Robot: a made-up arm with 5 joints. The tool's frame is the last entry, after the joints.
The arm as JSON. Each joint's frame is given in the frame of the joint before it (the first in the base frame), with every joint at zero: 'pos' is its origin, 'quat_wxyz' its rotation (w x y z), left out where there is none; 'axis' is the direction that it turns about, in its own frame. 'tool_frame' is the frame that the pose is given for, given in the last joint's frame.
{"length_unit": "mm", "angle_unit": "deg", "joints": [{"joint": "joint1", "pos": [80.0, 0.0, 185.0], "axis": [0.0, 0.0, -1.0]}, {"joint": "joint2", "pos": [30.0, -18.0, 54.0], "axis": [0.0, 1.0, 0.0]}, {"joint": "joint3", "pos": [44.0, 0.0, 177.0], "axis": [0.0, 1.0, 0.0]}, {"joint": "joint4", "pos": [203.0, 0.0, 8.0], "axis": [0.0, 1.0, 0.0]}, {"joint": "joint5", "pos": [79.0, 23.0, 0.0], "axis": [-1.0, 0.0, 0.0]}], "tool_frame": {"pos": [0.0, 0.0, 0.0], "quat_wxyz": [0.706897, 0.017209, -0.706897, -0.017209]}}
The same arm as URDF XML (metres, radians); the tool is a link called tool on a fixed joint. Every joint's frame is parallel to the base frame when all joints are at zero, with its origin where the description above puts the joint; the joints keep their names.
<robot name="arm">
<joint name="joint1" type="continuous"><parent link="base"/><child link="link1"/><origin xyz="0.0800 0.0000 0.1850" rpy="0.0000 0.0000 0.0000"/><axis xyz="0 0 -1"/></joint>
<joint name="joint2" type="continuous"><parent link="link1"/><child link="link2"/><origin xyz="0.0300 -0.0180 0.0540" rpy="0.0000 0.0000 0.0000"/><axis xyz="0 1 0"/></joint>
<joint name="joint3" type="continuous"><parent link="link2"/><child link="link3"/><origin xyz="0.0440 0.0000 0.1770" rpy="0.0000 0.0000 0.0000"/><axis xyz="0 1 0"/></joint>
<joint name="joint4" type="continuous"><parent link="link3"/><child link="link4"/><origin xyz="0.2030 0.0000 0.0080" rpy="0.0000 0.0000 0.0000"/><axis xyz="0 1 0"/></joint>
<joint name="joint5" type="continuous"><parent link="link4"/><child link="link5"/><origin xyz="0.0790 0.0230 0.0000" rpy="0.0000 0.0000 0.0000"/><axis xyz="-1 0 0"/></joint>
<joint name="tool_fixed" type="fixed"><parent link="link5"/><child link="tool"/><origin xyz="0.0000 0.0000 0.0000" rpy="1.5708 -1.5221 -1.5708"/></joint>
<link name="base"/>
<link name="link1"/>
<link name="link2"/>
<link name="link3"/>
<link name="link4"/>
<link name="link5"/>
<link name="tool"/>
</robot>

